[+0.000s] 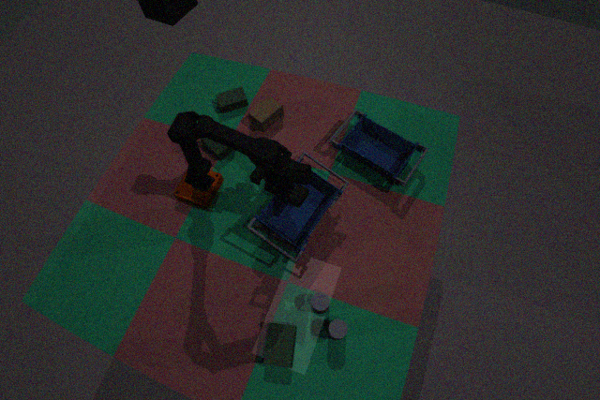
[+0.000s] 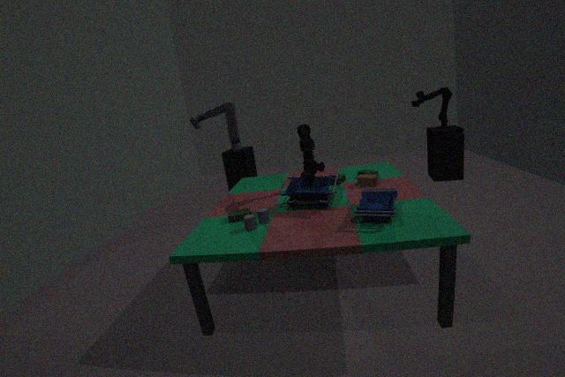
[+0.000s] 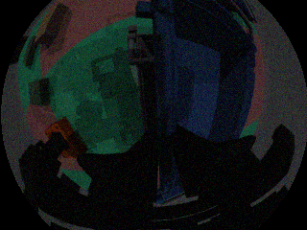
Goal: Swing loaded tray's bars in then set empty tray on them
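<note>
Now: the blue tray 70 mm ahead of my gripper tip and 10 mm above it.
</note>
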